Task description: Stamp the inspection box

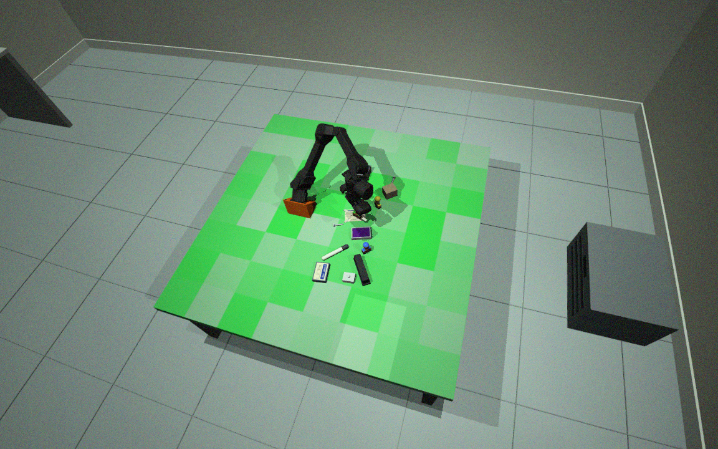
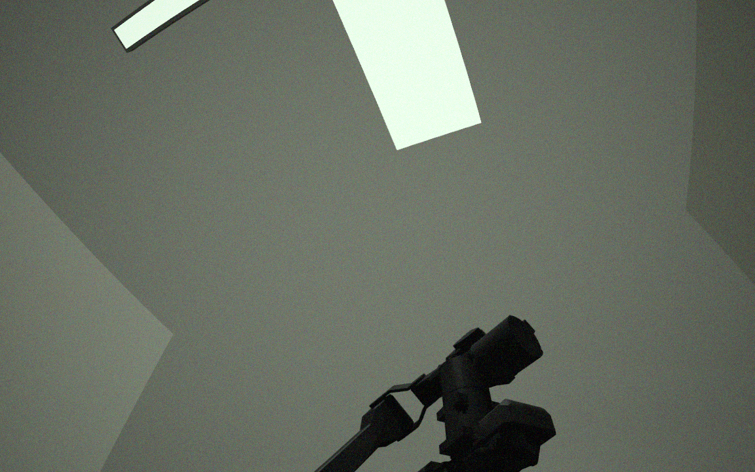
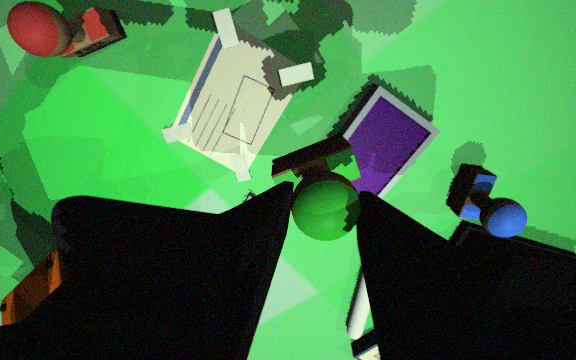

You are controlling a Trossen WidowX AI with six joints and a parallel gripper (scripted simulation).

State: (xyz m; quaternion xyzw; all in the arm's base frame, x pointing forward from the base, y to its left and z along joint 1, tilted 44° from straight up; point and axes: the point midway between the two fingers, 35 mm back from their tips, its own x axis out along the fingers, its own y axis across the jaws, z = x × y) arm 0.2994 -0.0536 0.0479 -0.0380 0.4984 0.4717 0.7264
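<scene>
Right now the cream card is 120 mm below my gripper tip, 50 mm to the left of it and 30 mm behind it. The rest, counted from my gripper tip: yellow stamp 130 mm to the left, 100 mm below, 60 mm ahead; green-knobbed stamp 20 mm below; purple ink pad 110 mm below, 50 mm to the right, 30 mm ahead.
</scene>
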